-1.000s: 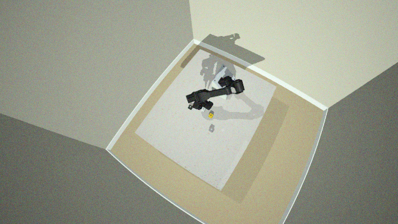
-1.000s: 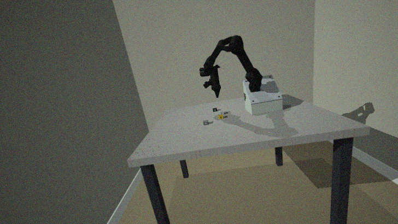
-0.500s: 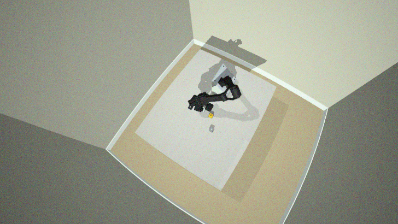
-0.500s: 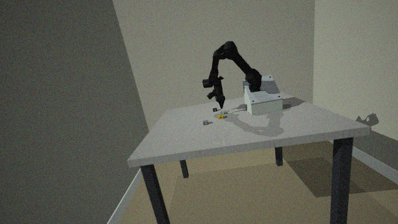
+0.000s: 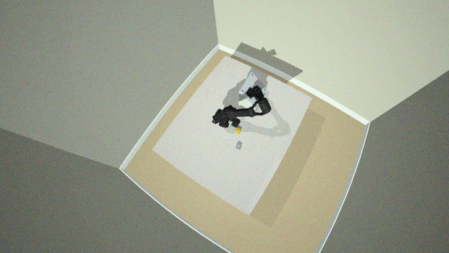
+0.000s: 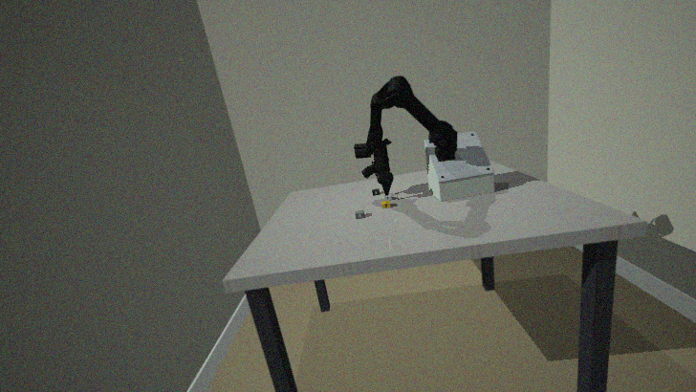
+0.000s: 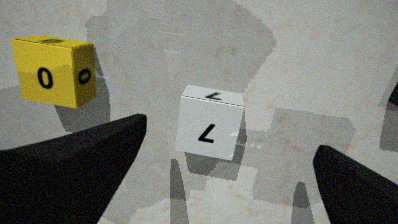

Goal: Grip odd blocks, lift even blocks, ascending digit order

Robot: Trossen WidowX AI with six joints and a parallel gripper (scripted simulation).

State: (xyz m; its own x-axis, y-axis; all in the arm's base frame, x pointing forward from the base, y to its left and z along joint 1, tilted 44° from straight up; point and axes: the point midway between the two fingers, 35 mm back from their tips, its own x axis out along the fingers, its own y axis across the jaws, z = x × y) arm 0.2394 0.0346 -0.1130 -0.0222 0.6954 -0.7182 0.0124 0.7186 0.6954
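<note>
Right now the white block is 10 mm to the left of my gripper tip and 20 mm below it. The rest, counted from my gripper tip: black block 40 mm ahead, 100 mm to the right, 20 mm below; then grey block 120 mm ahead, 160 mm to the left, 20 mm below; then yellow block 10 mm ahead, 100 mm to the left, 20 mm below.
</note>
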